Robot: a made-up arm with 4 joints.
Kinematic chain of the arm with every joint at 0, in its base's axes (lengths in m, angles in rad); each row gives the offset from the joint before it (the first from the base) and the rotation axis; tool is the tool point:
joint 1: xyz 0 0 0.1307 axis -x
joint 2: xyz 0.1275 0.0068 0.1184 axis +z
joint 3: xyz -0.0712 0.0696 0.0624 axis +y
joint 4: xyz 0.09 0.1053 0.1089 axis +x
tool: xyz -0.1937 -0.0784 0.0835
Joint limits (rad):
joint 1: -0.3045..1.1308
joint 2: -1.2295..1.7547
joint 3: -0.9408..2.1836
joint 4: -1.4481..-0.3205
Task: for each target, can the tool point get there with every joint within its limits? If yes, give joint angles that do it. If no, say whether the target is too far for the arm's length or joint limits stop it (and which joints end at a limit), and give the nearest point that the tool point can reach.
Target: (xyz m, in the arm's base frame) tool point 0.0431 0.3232 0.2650
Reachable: yes | joints 0.2629 0.8904 1.8944 -1.3134
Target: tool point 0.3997 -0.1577 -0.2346
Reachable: no: joint limits stop it (at a limit: joint 1, joint 3) | nearest point 0.3204 0.2065 0.0195 | short by 0.451 m
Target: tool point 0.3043 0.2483 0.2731
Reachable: yes | joints 0.2490 -0.0282 1.9359 -1.0081
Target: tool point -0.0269 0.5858 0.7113
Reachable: no: too far | nearest point 0.0383 0.3420 0.4697 | short by 0.349 m
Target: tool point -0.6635 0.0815 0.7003
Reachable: no: too far | nearest point -0.2202 0.0456 0.4493 | short by 0.511 m
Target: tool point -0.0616 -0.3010 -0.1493
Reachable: no: joint limits stop it (at a limit: joint 1, joint 2, joint 3, joint 4) | nearest point -0.0632 -0.3740 0.2365 | short by 0.393 m
